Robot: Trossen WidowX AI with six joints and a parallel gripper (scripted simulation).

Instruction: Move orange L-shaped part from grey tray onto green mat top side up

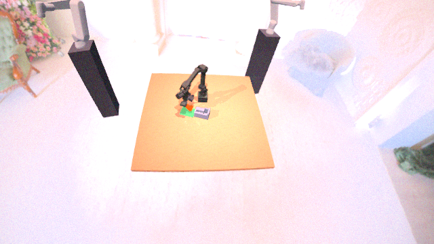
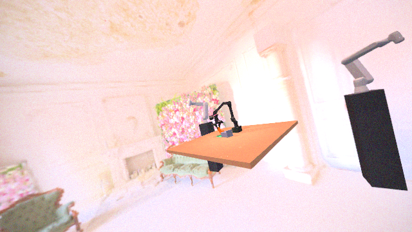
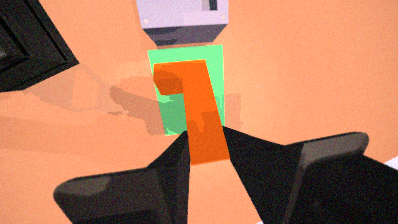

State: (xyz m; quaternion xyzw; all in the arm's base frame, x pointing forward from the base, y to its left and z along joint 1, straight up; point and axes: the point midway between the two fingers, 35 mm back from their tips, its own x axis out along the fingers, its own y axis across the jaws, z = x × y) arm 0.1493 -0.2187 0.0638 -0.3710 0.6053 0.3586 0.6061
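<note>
Right now my gripper tip is 10 mm short of the green mat, 20 mm to the right of it and 120 mm above it. Also, from my gripper tip: orange L-shaped part (30 mm to the left, 30 mm below).
</note>
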